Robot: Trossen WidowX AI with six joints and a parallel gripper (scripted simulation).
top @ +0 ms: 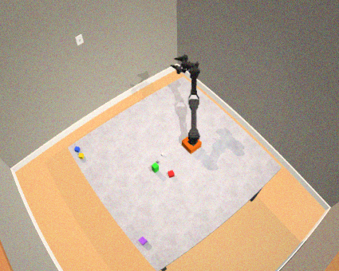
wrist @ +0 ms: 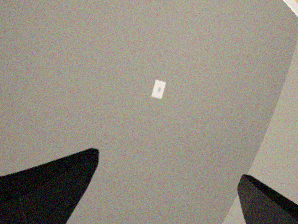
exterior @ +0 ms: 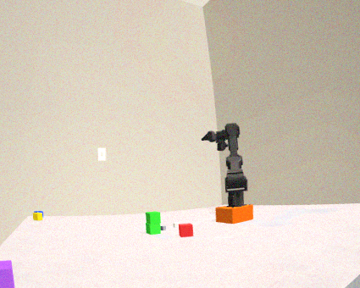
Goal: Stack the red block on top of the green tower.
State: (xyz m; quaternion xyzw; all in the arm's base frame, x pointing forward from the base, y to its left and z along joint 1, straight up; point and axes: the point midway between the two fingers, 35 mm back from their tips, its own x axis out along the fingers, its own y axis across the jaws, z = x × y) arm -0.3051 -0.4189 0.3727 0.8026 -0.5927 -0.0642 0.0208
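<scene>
Right now the red block is 600 mm ahead of my gripper tip, 490 mm to the left of it and 410 mm below it. The rest, counted from my gripper tip: yellow block: 970 mm ahead, 170 mm to the right, 410 mm below; small white piece: 510 mm ahead, 330 mm to the left, 420 mm below; blue block: 950 mm ahead, 250 mm to the right, 410 mm below.
</scene>
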